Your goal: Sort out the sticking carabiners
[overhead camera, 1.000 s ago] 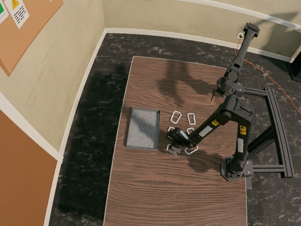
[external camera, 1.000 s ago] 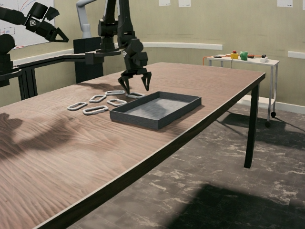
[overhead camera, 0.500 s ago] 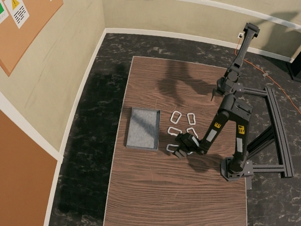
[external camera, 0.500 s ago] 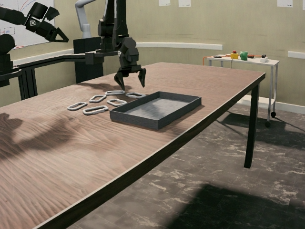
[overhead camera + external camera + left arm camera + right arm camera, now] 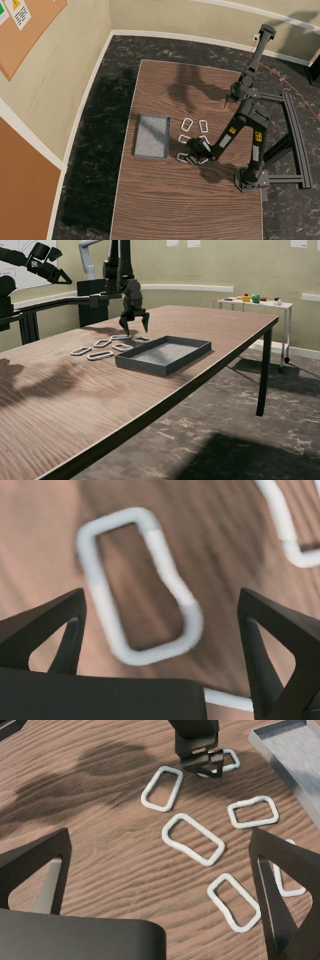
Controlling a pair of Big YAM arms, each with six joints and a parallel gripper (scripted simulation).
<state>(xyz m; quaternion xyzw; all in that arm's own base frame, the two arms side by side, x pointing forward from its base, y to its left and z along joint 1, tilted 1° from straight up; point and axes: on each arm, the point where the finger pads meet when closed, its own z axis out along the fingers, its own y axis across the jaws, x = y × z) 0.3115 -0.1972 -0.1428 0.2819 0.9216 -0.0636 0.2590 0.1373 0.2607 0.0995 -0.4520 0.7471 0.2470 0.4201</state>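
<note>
Now: left hand 230 mm short of the grey tray, 100 mm to the left of it and 30 mm above it.
</note>
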